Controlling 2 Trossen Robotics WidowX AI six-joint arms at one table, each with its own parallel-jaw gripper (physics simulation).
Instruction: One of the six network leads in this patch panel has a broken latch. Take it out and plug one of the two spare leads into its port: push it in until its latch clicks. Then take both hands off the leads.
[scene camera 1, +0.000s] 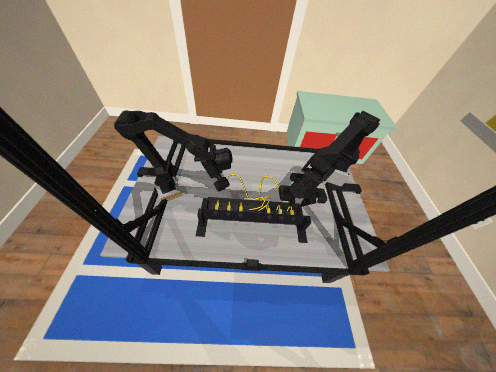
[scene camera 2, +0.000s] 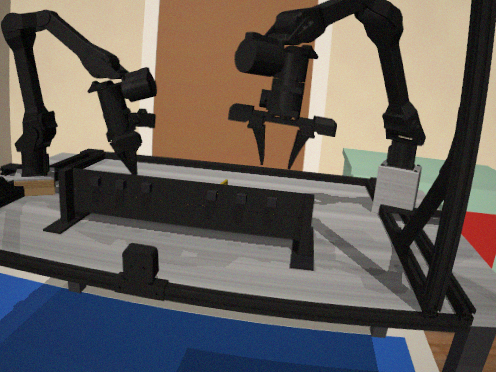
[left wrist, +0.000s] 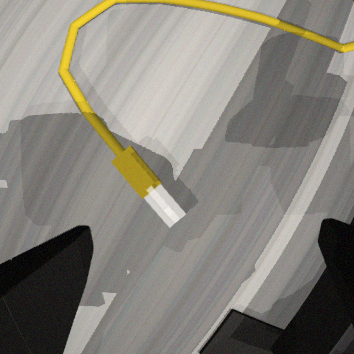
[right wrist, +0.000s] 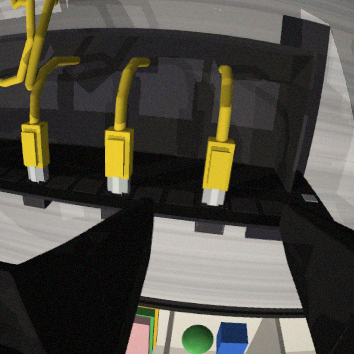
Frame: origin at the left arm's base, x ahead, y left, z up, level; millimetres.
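Seen in the pictures: left gripper, fingertip midpoint: (scene camera 2: 132, 171) (left wrist: 209, 236); right gripper, fingertip midpoint: (scene camera 1: 295, 205) (scene camera 2: 275, 166) (right wrist: 219, 212); left arm's base, link origin: (scene camera 1: 167, 186) (scene camera 2: 34, 172); right arm's base, link origin: (scene camera 1: 341, 166) (scene camera 2: 401, 165).
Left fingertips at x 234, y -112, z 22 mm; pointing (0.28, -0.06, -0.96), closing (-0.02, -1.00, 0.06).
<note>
Pixels of each thing's middle, then the offset from my left fingertips to it. "pt": a spot on its surface instead.
- patch panel, body centre: (scene camera 2: 182, 204) (scene camera 1: 253, 214) dx +59, dy -223, dz -11 mm
- spare lead, body centre: (left wrist: 148, 187) dx +14, dy +23, dz -55 mm
- spare's cable, surface spot: (scene camera 1: 270, 177) pt dx +288, dy -48, dz -62 mm
The patch panel (scene camera 1: 255, 216) (scene camera 2: 175, 215) stands on the table with six yellow leads in two groups of three. Three plugged leads (right wrist: 35, 145) (right wrist: 119, 152) (right wrist: 218, 165) show upright in the right wrist view; I cannot tell which latch is broken. A spare lead (left wrist: 136, 172) lies on the table, clear plug outward, before my open left gripper (scene camera 1: 221, 184) (scene camera 2: 132, 172) (left wrist: 209, 236). The other spare's cable (scene camera 1: 270, 177) loops behind the panel; its plug is hidden by the right arm. My right gripper (scene camera 1: 302, 202) (scene camera 2: 275, 166) (right wrist: 219, 212) is half open and empty above the panel's right end, its fingers around the line of the rightmost lead.
Loose yellow cables cross behind the panel's middle. A black frame (scene camera 1: 200, 265) edges the table, with a small black block (scene camera 2: 140, 262) at the front. A wooden block (scene camera 1: 172, 196) lies by the left arm's base. A green cabinet (scene camera 1: 340, 112) stands behind at the right.
</note>
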